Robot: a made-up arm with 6 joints.
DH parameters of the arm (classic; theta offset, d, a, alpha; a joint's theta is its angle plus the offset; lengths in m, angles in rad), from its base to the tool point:
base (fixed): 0 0.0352 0 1.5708
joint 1: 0 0.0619 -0.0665 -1.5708
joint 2: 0 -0.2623 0.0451 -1.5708
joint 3: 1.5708 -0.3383 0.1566 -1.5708
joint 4: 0 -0.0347 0.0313 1.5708
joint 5: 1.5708 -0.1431 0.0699 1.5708
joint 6: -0.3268 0 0.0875 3.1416
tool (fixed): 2.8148 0.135 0 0
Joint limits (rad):
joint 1: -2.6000..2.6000
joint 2: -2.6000..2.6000
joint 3: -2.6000..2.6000
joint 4: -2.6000..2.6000
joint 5: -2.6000..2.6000
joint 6: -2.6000..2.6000
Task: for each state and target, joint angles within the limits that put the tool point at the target. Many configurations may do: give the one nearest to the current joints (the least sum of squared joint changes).
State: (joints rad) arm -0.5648 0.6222 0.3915 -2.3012 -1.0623 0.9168
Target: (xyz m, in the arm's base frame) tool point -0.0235 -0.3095 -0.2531
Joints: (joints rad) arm -0.1413 0.9495 0.6057 -2.4960 -1.1072 1.0199
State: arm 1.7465 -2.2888 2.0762 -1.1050 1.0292 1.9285
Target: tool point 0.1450 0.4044 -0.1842
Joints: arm 1.3834 -2.5727 2.4262 -1.3483 0.8993 1.8490
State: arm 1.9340 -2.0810 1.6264 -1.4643 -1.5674 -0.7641
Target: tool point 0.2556 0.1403 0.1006
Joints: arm 1.8545 -2.1504 1.3809 -2.0873 -1.9441 -0.5483
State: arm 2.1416 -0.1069 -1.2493 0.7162 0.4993 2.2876
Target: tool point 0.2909 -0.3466 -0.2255
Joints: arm 1.7169 -0.9209 -1.2102 0.3437 0.2314 2.2348
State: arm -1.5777 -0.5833 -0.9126 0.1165 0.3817 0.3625
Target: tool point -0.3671 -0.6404 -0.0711
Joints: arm -1.1667 -0.1731 -0.9968 -0.5692 0.3666 -0.0532
